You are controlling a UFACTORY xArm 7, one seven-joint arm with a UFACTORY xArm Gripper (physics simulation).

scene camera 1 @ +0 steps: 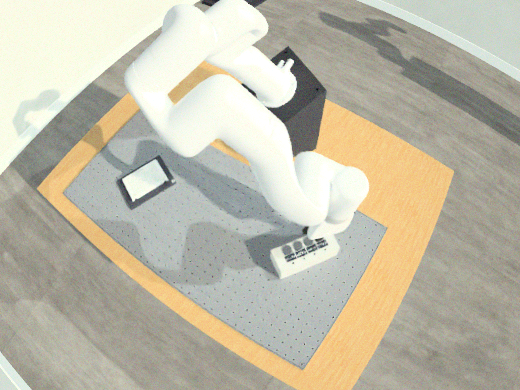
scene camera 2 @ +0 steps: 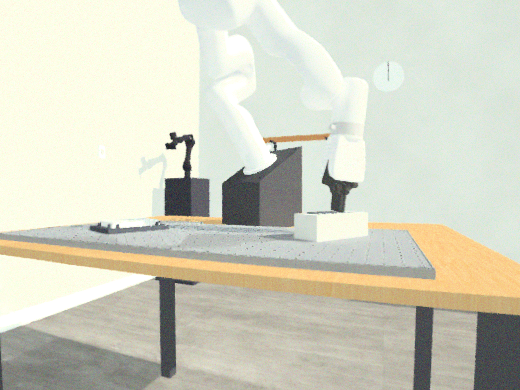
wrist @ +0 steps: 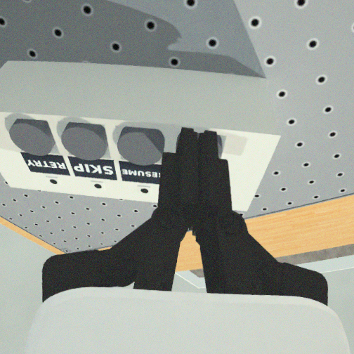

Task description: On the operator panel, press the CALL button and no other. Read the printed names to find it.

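The operator panel is a pale box with a row of round grey buttons. In the wrist view, the RETRY button, the SKIP button and a button whose label shows as "ESUME" stand left of the fingers. The fourth button is mostly hidden behind the fingers, and so is its printed name; the name CALL does not show. My gripper is shut and empty, pointing down, with its fingertips at the fourth button. How far that button is pressed cannot be told.
A dark tray with a white inset lies on the grey perforated board, far left of the panel. The board lies on a wooden table. The arm's dark pedestal stands behind.
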